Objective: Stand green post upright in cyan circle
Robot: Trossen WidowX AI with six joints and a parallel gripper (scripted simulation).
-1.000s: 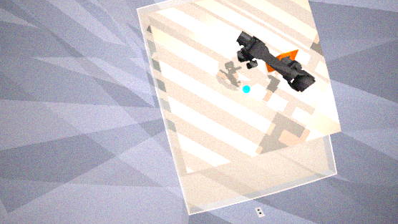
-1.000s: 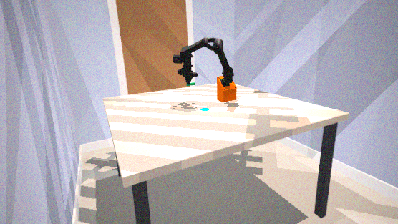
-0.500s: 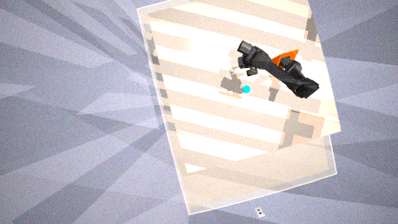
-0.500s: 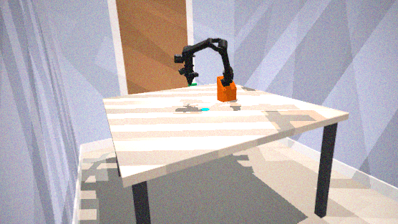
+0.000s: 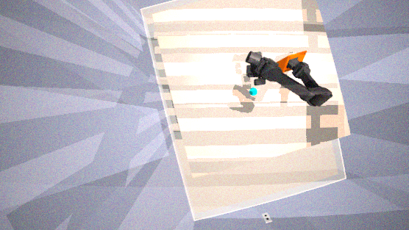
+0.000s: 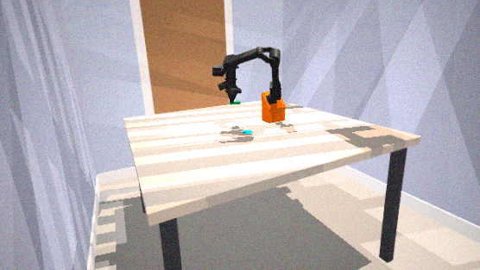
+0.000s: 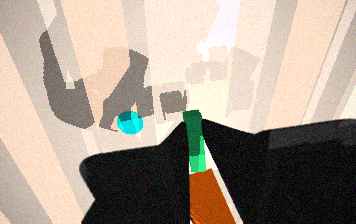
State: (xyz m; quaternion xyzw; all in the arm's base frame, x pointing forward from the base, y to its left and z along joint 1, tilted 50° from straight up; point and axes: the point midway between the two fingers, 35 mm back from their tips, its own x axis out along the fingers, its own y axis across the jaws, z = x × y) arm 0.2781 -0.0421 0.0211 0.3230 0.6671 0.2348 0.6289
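My gripper tip is 15 cm above the cyan circle, 13 cm to the right of it and 3 cm past it. From my gripper tip the other things lie so: green post (2 cm behind).
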